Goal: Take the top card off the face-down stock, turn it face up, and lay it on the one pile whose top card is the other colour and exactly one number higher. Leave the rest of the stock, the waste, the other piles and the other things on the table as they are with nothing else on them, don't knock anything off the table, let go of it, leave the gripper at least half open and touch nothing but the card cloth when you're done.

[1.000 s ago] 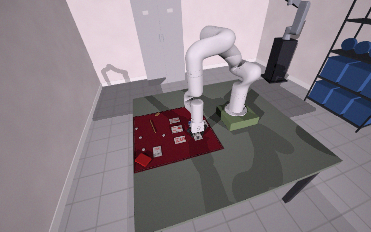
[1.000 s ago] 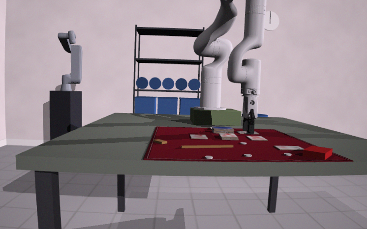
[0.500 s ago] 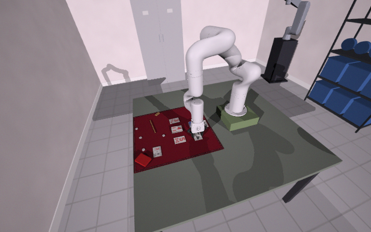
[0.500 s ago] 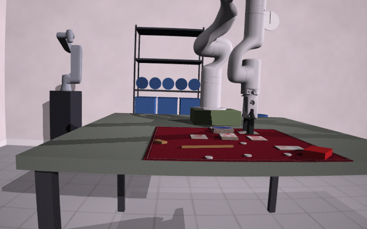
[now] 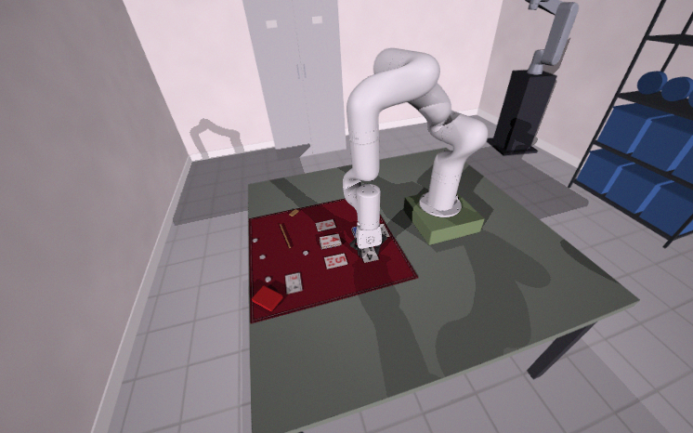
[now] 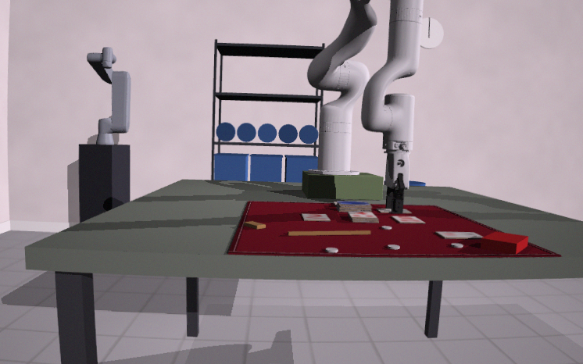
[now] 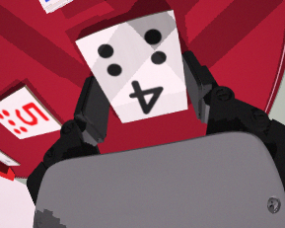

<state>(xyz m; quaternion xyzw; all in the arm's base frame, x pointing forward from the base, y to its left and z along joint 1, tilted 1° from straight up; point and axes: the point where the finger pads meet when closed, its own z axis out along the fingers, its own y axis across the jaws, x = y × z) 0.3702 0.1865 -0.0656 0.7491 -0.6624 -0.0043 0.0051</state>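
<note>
The red card cloth lies 20 cm ahead of my hand, 9 cm to the right of it and 3 cm below it. Also, from my hand: red box (41 cm ahead, 17 cm to the left, 1 cm below); wooden stick (37 cm ahead, 17 cm to the right, 1 cm below); face-up card (31 cm ahead, 11 cm to the left, 1 cm below).
</note>
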